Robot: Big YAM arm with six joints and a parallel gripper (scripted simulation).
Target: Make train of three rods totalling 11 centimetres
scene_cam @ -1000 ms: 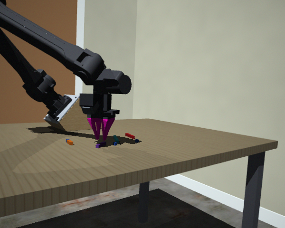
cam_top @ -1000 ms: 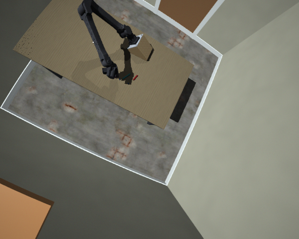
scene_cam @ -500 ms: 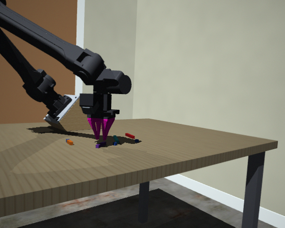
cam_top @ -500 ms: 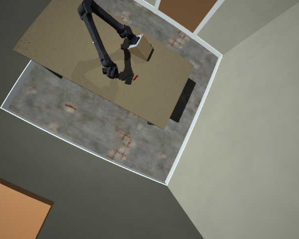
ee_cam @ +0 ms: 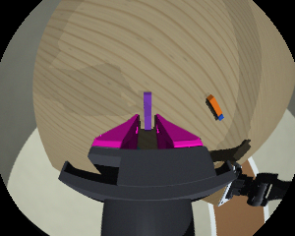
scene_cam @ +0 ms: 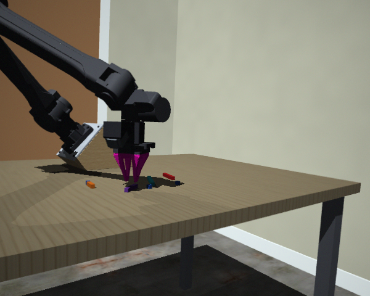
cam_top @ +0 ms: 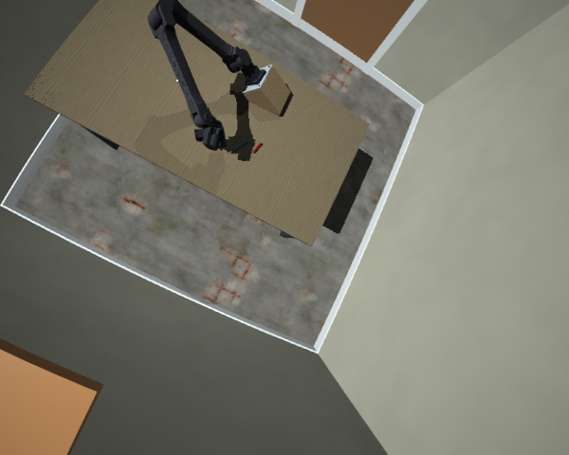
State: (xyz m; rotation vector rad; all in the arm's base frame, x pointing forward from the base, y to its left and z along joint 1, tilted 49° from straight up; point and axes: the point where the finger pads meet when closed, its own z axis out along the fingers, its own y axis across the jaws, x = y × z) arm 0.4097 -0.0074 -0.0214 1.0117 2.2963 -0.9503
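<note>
Now: hand 20 mm above the purple rod. Round my hand: turquoise rod 90 mm to the left, 60 mm behind, 20 mm below; then red rod 180 mm to the left, 100 mm behind, 20 mm below; then orange rod 80 mm to the right, 80 mm behind, 20 mm below.
</note>
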